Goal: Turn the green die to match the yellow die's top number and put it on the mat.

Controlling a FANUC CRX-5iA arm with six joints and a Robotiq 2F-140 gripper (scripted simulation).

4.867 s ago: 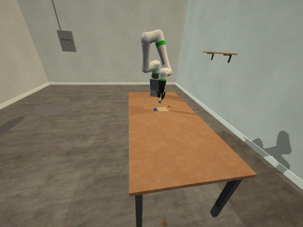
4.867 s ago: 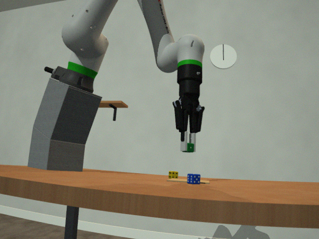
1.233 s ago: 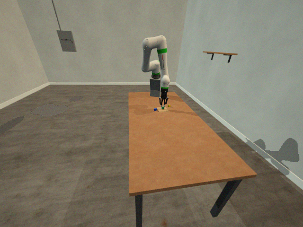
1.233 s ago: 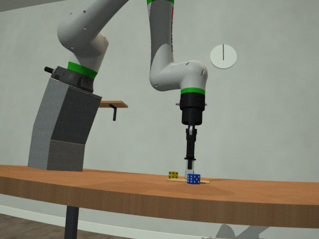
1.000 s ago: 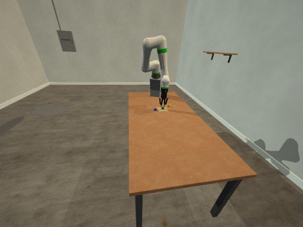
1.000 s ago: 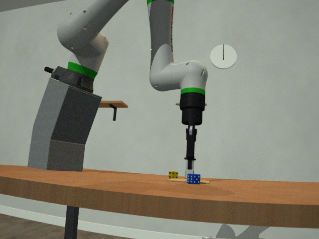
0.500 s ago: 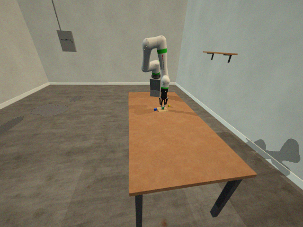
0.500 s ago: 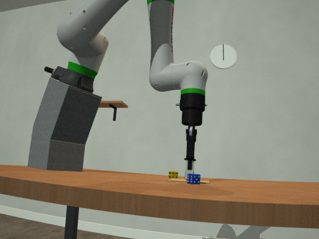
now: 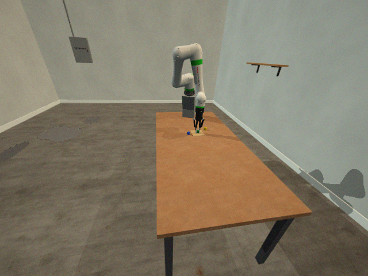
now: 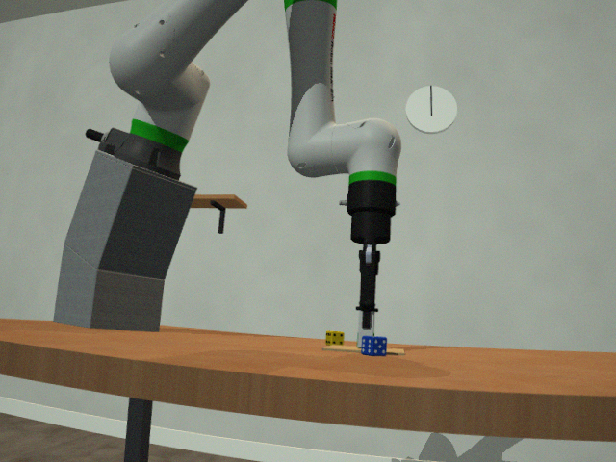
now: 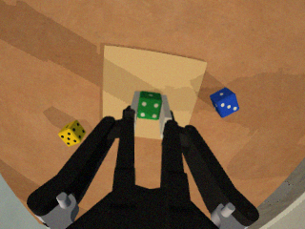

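Now: hand 2 cm above the green die. The rest, counted from my hand: blue die (3 cm ahead, 11 cm to the right, 2 cm below); then yellow die (8 cm behind, 12 cm to the left, 2 cm below); then tan mat (4 cm below).
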